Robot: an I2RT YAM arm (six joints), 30 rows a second.
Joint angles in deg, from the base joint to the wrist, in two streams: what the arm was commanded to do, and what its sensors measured. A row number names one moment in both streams.
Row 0, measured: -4.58 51.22 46.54 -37.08 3.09 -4.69
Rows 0 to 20, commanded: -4.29 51.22 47.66 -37.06 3.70 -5.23; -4.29 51.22 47.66 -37.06 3.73 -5.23; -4.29 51.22 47.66 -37.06 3.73 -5.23; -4.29 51.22 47.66 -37.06 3.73 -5.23; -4.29 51.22 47.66 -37.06 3.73 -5.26; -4.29 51.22 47.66 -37.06 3.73 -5.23; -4.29 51.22 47.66 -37.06 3.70 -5.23; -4.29 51.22 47.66 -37.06 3.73 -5.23; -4.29 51.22 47.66 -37.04 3.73 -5.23; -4.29 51.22 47.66 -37.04 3.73 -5.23; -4.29 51.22 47.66 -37.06 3.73 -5.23; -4.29 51.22 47.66 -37.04 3.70 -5.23; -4.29 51.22 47.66 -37.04 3.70 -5.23; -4.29 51.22 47.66 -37.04 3.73 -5.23; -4.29 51.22 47.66 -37.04 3.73 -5.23; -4.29 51.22 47.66 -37.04 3.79 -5.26; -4.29 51.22 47.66 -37.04 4.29 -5.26; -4.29 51.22 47.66 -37.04 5.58 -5.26; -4.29 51.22 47.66 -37.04 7.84 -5.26; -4.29 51.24 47.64 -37.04 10.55 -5.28; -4.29 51.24 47.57 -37.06 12.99 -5.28
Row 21, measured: -4.58 51.27 46.59 -37.08 6.24 -4.69
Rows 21 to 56, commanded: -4.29 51.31 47.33 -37.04 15.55 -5.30; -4.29 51.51 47.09 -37.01 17.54 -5.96; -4.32 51.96 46.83 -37.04 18.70 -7.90; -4.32 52.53 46.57 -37.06 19.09 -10.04; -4.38 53.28 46.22 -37.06 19.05 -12.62; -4.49 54.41 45.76 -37.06 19.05 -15.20; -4.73 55.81 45.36 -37.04 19.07 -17.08; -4.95 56.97 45.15 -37.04 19.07 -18.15; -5.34 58.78 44.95 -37.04 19.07 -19.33; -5.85 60.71 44.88 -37.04 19.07 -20.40; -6.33 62.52 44.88 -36.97 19.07 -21.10; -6.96 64.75 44.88 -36.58 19.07 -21.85; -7.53 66.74 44.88 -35.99 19.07 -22.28; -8.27 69.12 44.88 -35.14 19.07 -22.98; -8.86 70.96 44.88 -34.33 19.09 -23.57; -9.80 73.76 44.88 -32.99 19.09 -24.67; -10.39 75.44 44.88 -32.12 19.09 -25.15; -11.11 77.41 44.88 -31.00 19.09 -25.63; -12.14 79.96 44.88 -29.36 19.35 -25.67; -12.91 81.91 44.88 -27.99 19.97 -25.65; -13.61 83.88 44.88 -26.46 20.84 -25.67; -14.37 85.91 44.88 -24.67 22.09 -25.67; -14.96 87.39 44.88 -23.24 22.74 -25.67; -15.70 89.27 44.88 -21.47 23.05 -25.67; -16.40 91.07 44.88 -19.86 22.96 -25.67; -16.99 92.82 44.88 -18.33 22.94 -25.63; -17.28 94.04 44.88 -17.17 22.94 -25.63; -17.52 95.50 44.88 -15.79 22.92 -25.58; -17.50 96.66 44.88 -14.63 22.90 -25.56; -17.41 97.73 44.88 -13.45 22.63 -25.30; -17.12 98.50 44.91 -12.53 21.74 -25.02; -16.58 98.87 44.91 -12.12 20.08 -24.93; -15.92 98.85 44.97 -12.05 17.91 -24.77; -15.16 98.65 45.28 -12.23 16.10 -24.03; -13.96 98.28 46.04 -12.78 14.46 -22.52; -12.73 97.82 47.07 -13.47 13.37 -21.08
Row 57, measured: -15.55 96.99 45.93 -12.19 20.86 -24.49
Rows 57 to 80, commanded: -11.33 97.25 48.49 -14.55 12.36 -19.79; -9.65 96.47 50.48 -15.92 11.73 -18.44; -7.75 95.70 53.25 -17.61 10.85 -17.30; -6.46 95.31 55.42 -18.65 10.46 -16.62; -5.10 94.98 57.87 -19.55 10.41 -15.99; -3.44 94.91 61.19 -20.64 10.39 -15.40; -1.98 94.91 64.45 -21.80 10.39 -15.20; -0.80 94.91 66.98 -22.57 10.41 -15.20; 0.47 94.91 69.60 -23.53 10.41 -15.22; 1.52 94.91 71.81 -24.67 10.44 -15.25; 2.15 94.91 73.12 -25.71 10.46 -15.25; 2.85 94.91 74.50 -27.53 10.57 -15.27; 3.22 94.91 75.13 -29.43 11.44 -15.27; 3.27 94.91 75.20 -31.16 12.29 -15.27; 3.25 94.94 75.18 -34.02 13.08 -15.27; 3.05 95.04 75.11 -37.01 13.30 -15.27; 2.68 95.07 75.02 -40.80 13.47 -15.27; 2.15 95.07 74.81 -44.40 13.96 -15.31; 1.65 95.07 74.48 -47.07 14.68 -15.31; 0.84 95.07 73.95 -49.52 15.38 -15.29; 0.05 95.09 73.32 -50.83 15.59 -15.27; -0.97 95.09 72.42 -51.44 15.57 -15.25; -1.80 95.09 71.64 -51.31 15.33 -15.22; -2.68 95.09 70.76 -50.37 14.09 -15.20
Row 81, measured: -0.60 94.67 72.51 -50.83 14.20 -16.21
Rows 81 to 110, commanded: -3.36 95.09 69.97 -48.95 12.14 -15.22; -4.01 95.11 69.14 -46.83 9.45 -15.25; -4.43 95.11 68.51 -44.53 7.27 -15.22; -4.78 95.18 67.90 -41.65 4.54 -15.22; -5.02 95.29 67.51 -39.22 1.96 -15.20; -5.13 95.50 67.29 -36.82 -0.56 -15.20; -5.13 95.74 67.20 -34.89 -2.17 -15.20; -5.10 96.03 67.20 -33.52 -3.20 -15.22; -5.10 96.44 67.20 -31.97 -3.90 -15.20; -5.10 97.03 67.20 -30.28 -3.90 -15.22; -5.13 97.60 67.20 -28.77 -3.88 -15.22; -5.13 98.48 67.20 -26.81 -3.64 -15.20; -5.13 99.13 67.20 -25.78 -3.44 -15.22; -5.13 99.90 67.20 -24.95 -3.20 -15.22; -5.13 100.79 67.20 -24.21 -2.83 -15.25; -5.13 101.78 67.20 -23.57 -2.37 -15.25; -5.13 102.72 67.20 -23.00 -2.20 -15.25; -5.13 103.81 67.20 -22.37 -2.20 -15.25; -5.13 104.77 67.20 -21.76 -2.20 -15.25; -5.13 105.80 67.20 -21.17 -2.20 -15.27; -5.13 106.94 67.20 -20.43 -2.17 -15.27; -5.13 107.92 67.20 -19.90 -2.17 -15.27; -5.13 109.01 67.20 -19.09 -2.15 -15.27; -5.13 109.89 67.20 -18.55 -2.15 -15.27; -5.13 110.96 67.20 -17.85 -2.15 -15.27; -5.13 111.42 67.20 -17.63 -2.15 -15.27; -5.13 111.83 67.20 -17.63 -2.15 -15.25; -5.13 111.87 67.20 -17.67 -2.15 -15.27; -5.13 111.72 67.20 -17.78 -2.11 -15.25; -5.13 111.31 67.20 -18.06 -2.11 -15.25
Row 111, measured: -5.10 111.72 67.46 -17.85 -1.93 -15.55
